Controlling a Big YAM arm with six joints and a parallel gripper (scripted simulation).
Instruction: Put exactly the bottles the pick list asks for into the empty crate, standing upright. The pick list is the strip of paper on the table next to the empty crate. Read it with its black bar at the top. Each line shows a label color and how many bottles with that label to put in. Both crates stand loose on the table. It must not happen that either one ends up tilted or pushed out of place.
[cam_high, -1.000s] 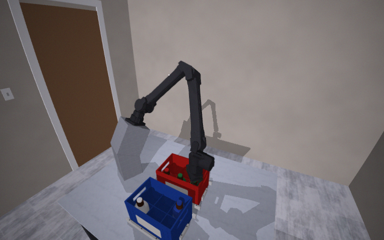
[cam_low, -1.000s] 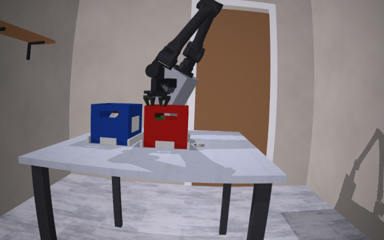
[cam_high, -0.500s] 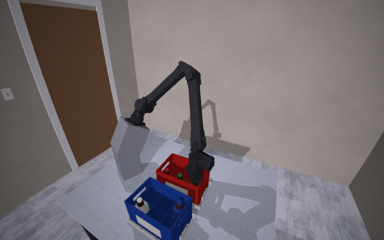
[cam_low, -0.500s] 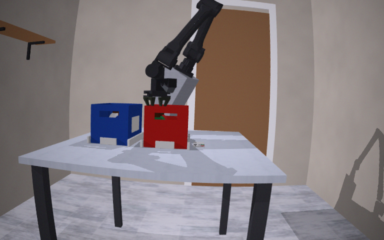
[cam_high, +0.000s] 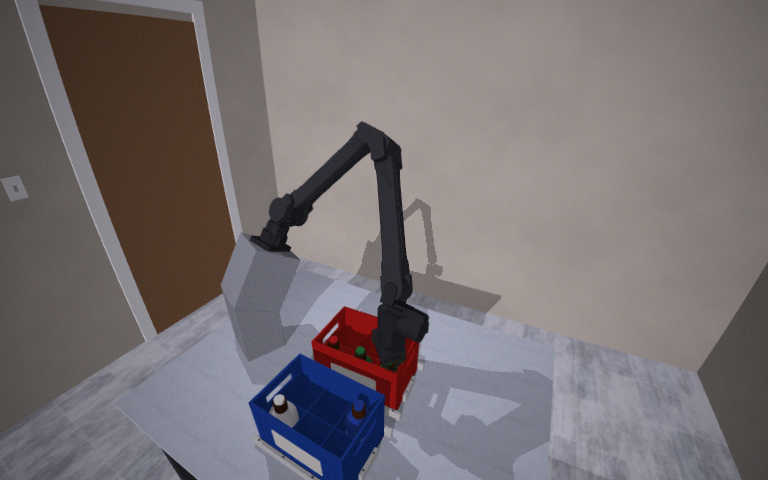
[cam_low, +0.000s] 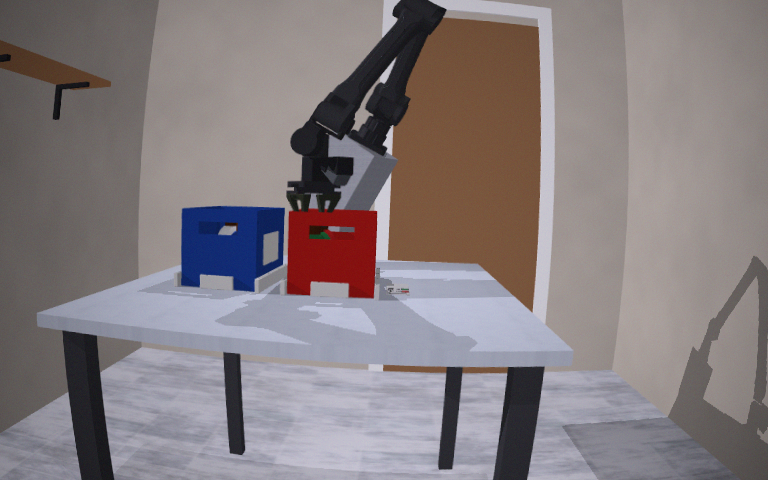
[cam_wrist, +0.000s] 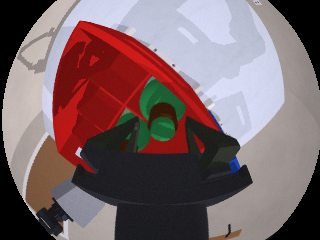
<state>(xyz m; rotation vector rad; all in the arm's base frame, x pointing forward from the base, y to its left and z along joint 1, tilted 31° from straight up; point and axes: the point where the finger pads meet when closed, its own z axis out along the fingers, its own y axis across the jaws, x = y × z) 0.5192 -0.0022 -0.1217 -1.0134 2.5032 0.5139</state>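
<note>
The red crate is 9 cm behind my hand, 4 cm to the left of it and 6 cm below it. The rest, counted from my hand: blue crate: 8 cm behind, 21 cm to the right, 6 cm below; then red-label bottle: 18 cm behind, 1 cm to the right, 6 cm below; then blue bottle: 1 cm ahead, 16 cm to the right, 6 cm below.
</note>
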